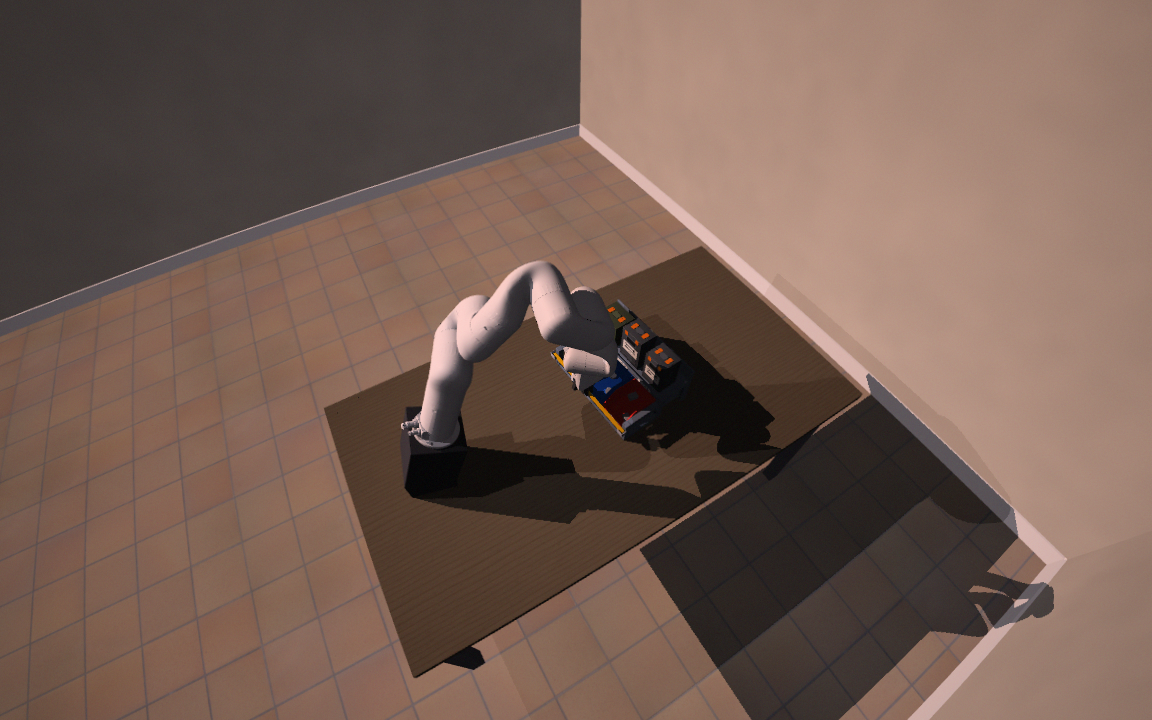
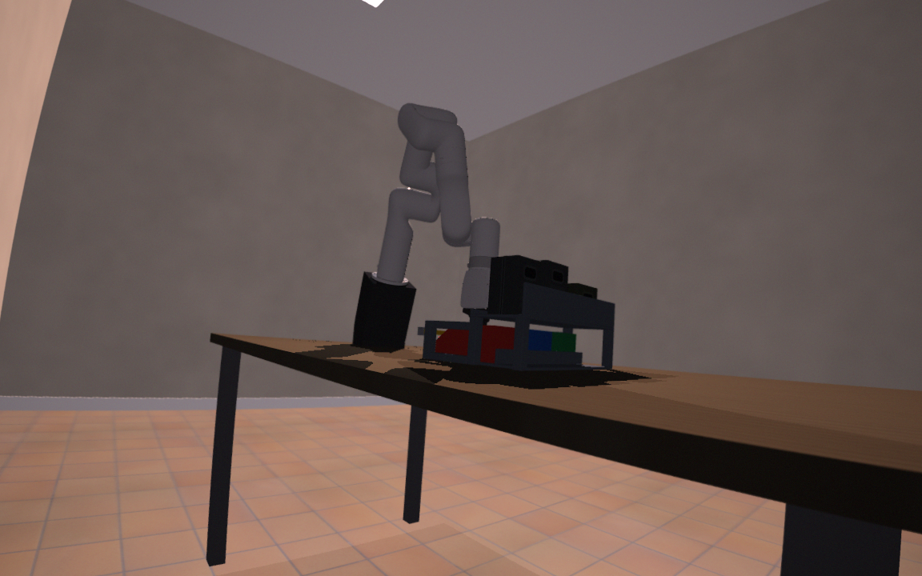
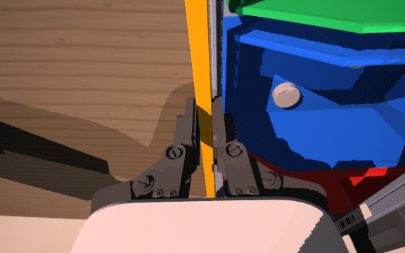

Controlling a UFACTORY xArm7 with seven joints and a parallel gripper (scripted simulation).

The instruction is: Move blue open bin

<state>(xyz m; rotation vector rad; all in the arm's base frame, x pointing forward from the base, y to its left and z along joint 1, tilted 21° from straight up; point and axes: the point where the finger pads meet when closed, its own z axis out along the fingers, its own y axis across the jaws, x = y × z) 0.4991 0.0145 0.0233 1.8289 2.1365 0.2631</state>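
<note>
My gripper is now 20 mm above the thin yellow bar. From my hand the other things lie so: red bin 120 mm ahead, 100 mm to the right, 30 mm below; then blue open bin 100 mm ahead, 30 mm below, 10 mm to the left; then green bin 130 mm to the left, 90 mm ahead, 30 mm below.
</note>
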